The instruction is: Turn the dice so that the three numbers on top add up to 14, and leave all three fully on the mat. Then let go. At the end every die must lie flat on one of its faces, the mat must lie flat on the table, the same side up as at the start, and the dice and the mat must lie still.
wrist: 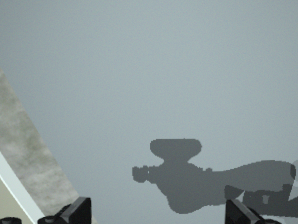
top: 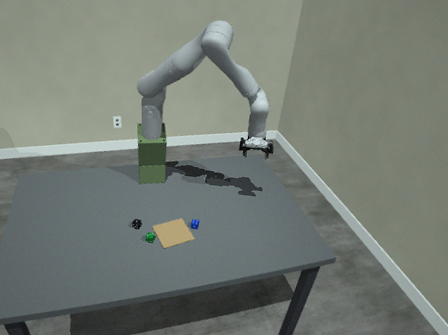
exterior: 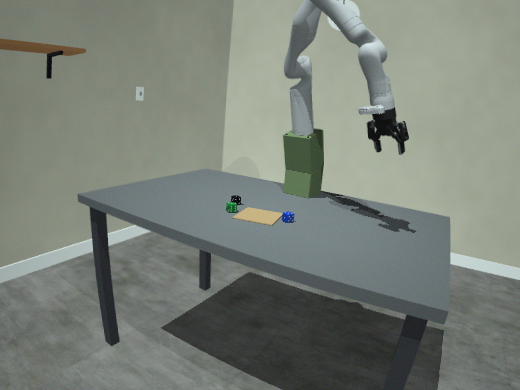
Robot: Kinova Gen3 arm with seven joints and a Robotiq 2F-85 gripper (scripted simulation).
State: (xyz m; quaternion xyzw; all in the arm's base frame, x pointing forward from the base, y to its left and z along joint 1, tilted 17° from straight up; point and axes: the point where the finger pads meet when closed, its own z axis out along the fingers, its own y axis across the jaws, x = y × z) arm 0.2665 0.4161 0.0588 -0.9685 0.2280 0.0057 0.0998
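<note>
Right now the green die is 50 cm to the right of my hand, 26 cm below it and 13 cm ahead of it. From my hand the other things lie so: tan mat 40 cm to the right, 27 cm below, 11 cm ahead; black die 54 cm to the right, 26 cm below, 4 cm ahead; blue die 29 cm to the right, 26 cm below, 10 cm ahead.
</note>
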